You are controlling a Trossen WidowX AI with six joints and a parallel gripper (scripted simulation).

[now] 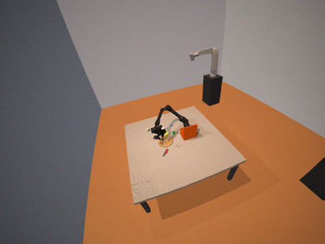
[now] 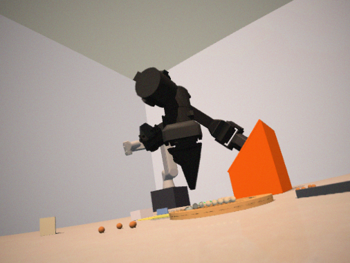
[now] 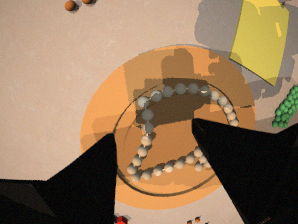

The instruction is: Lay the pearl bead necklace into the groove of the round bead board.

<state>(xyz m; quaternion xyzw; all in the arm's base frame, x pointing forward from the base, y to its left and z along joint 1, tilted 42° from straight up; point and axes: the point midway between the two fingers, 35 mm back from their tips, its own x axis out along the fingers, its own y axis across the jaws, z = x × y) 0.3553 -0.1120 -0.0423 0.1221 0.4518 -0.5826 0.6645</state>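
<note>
My gripper tip is now 50 mm past the round wooden bead board, 30 mm to the right of it and 40 mm above it. Also, from my gripper tip: tan cube 120 mm ahead, 300 mm to the right, 30 mm below; then yellow flat piece 100 mm behind, 140 mm to the right, 50 mm below; then red-handled tool 10 mm ahead, 210 mm to the left, 40 mm below.
</note>
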